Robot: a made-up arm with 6 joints. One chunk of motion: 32 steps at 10 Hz.
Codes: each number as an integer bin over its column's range. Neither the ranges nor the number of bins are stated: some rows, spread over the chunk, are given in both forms.
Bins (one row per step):
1: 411 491 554 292 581 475
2: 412 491 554 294 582 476
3: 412 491 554 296 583 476
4: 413 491 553 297 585 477
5: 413 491 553 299 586 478
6: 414 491 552 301 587 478
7: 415 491 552 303 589 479
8: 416 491 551 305 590 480
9: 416 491 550 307 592 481
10: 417 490 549 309 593 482
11: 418 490 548 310 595 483
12: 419 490 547 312 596 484
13: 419 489 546 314 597 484
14: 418 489 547 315 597 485
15: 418 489 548 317 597 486
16: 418 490 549 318 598 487
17: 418 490 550 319 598 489
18: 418 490 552 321 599 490
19: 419 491 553 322 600 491
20: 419 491 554 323 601 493
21: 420 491 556 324 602 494
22: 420 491 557 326 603 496
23: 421 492 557 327 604 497
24: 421 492 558 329 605 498
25: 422 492 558 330 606 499
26: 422 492 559 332 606 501
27: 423 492 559 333 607 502
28: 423 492 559 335 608 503
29: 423 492 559 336 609 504
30: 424 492 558 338 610 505
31: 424 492 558 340 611 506
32: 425 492 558 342 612 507
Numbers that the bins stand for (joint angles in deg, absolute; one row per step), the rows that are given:
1: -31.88 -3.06 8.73 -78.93 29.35 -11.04
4: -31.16 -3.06 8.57 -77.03 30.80 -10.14
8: -30.08 -3.06 8.25 -73.99 32.60 -8.78
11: -29.35 -3.42 7.77 -72.09 34.40 -7.43
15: -29.35 -3.78 7.77 -69.42 35.12 -6.08
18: -29.35 -3.42 8.41 -67.90 35.84 -4.28
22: -28.63 -3.06 9.21 -66.00 37.28 -1.58
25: -27.91 -2.70 9.37 -64.48 38.36 -0.23
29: -27.55 -2.70 9.53 -62.20 39.44 2.03
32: -26.83 -2.70 9.37 -59.91 40.52 3.38
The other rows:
2: -31.52 -3.06 8.73 -78.17 29.71 -10.59
3: -31.52 -3.06 8.73 -77.41 30.08 -10.59
5: -31.16 -3.06 8.57 -76.27 31.16 -9.69
6: -30.80 -3.06 8.41 -75.51 31.52 -9.69
7: -30.44 -3.06 8.41 -74.75 32.24 -9.23
9: -30.08 -3.06 8.09 -73.23 33.32 -8.33
10: -29.71 -3.42 7.93 -72.47 33.68 -7.88
12: -28.99 -3.42 7.61 -71.33 34.76 -6.98
13: -28.99 -3.78 7.45 -70.56 35.12 -6.98
14: -29.35 -3.78 7.61 -70.18 35.12 -6.53
16: -29.35 -3.42 7.93 -69.04 35.48 -5.63
17: -29.35 -3.42 8.09 -68.66 35.48 -4.73
19: -28.99 -3.06 8.57 -67.52 36.20 -3.83
20: -28.99 -3.06 8.73 -67.14 36.56 -2.93
21: -28.63 -3.06 9.05 -66.76 36.92 -2.48
23: -28.27 -2.70 9.21 -65.62 37.64 -1.13
24: -28.27 -2.70 9.37 -64.86 38.00 -0.68
26: -27.91 -2.70 9.53 -63.72 38.36 0.68
27: -27.55 -2.70 9.53 -63.34 38.72 1.13
28: -27.55 -2.70 9.53 -62.58 39.08 1.58
30: -27.19 -2.70 9.37 -61.43 39.80 2.48
31: -27.19 -2.70 9.37 -60.67 40.16 2.93

